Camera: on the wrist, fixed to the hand. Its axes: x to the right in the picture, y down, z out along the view.
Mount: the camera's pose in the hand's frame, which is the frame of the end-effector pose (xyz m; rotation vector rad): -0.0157 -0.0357 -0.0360 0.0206 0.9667 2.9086
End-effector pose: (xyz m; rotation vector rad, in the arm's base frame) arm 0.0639 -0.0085 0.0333 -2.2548 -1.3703 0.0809
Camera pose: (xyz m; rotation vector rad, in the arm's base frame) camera 0.0377 -0.0223 0.0774 -1.4867 2.4305 -0.0600
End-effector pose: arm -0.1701 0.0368 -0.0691 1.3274 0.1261 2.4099
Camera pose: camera -0.1822 0.0676 -0.1106 0.4436 0.8086 -0.7742
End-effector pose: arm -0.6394 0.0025 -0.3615 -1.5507 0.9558 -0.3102
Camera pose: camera -0.6596 -0.0138 -0.3152 1.2747 2.5980 1.0907
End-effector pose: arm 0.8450 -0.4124 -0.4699 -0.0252 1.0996 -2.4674
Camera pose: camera 0.8387 -0.3598 -0.4666 1.4513 0.1909 0.3688
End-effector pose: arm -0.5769 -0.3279 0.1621 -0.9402 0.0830 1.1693
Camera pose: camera -0.5405 -0.3660 0.1682 0.3483 -1.5589 -1.4082
